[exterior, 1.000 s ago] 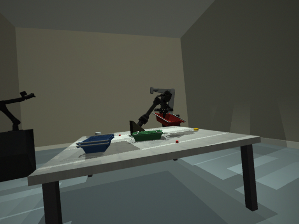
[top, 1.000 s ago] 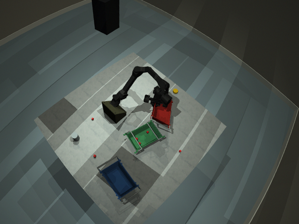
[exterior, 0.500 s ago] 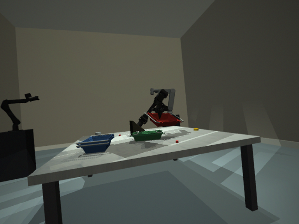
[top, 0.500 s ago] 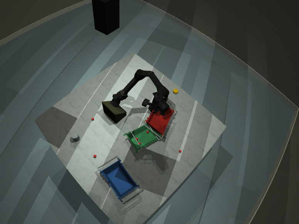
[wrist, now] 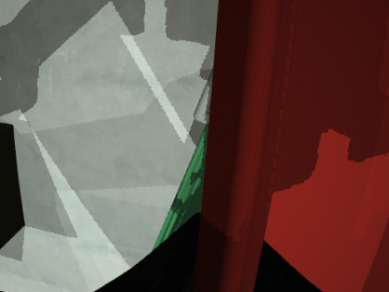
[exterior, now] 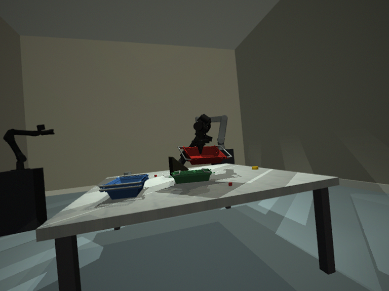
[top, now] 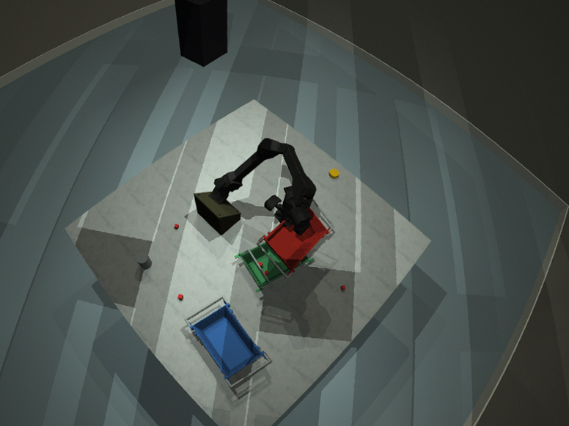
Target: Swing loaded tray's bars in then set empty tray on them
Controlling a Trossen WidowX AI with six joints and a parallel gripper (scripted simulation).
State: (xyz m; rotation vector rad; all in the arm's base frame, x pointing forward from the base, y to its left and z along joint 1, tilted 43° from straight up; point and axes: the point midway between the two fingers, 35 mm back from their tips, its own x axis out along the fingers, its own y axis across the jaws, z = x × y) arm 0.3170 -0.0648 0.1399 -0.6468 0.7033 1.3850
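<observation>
Right now the red tray is 7 cm ahead of my gripper tip. From my gripper tip the other things lie so: yellow disc: 1 cm behind, 49 cm to the left, 16 cm below; grey cylinder: 40 cm behind, 46 cm to the right, 13 cm below.
</observation>
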